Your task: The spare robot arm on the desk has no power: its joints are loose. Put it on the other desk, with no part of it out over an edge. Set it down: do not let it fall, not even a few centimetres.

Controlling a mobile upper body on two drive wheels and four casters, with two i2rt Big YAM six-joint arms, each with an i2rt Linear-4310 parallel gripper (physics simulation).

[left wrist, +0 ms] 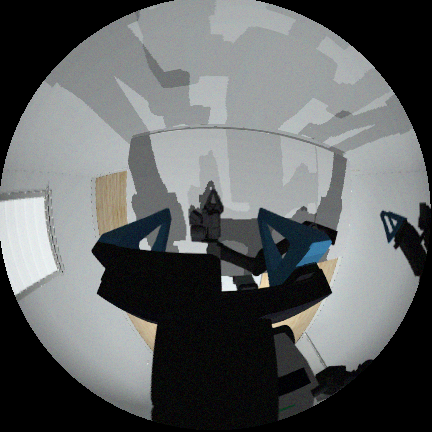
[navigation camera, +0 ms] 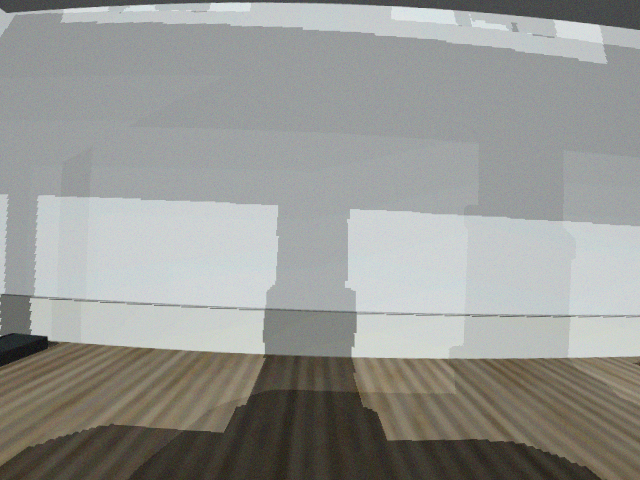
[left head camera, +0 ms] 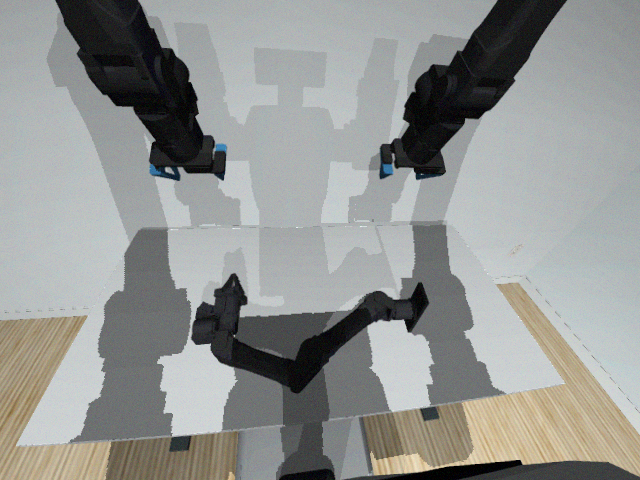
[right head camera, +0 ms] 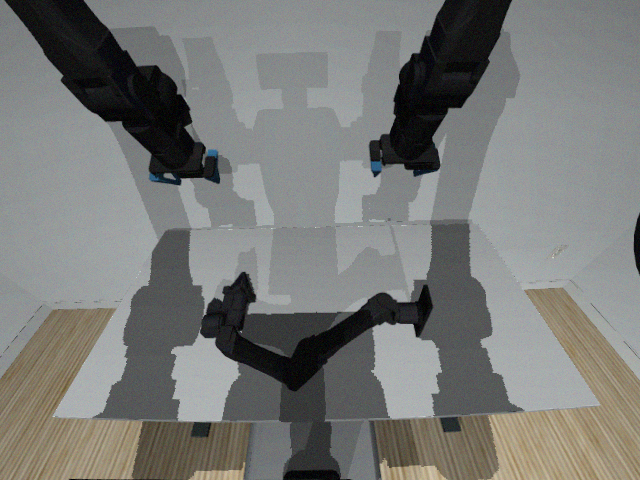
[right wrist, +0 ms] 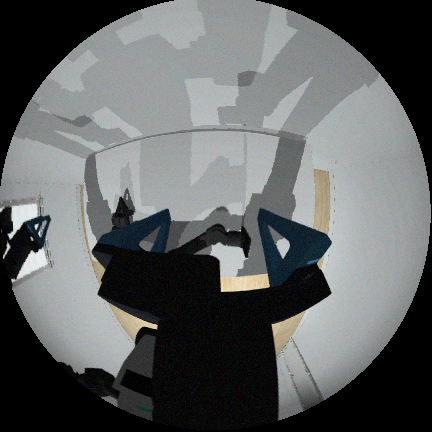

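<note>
The black spare arm (left head camera: 338, 333) (right head camera: 338, 332) (left wrist: 212, 225) (right wrist: 200, 241) lies bent in a wide V on a white desk (left head camera: 196, 395) (right head camera: 206, 382). Its square base plate (left head camera: 419, 307) is at the right and its gripper end (left head camera: 233, 291) at the left, all inside the desk's edges. A second desk does not show clearly. My left gripper (left head camera: 199, 178) (right head camera: 199, 181) (left wrist: 213, 212) is open and empty, raised well clear of the spare arm's gripper end. My right gripper (left head camera: 400, 177) (right head camera: 396, 174) (right wrist: 213, 213) is open and empty, raised clear of the base end.
White walls stand around the desk, and wooden floor (left head camera: 41, 356) (right head camera: 67, 341) shows at its sides. Dark desk feet (left head camera: 179, 443) (left head camera: 429, 413) stick out below the near edge. In the navigation camera, a dark foot (navigation camera: 23, 347) stands at the left, before a white wall (navigation camera: 180, 248).
</note>
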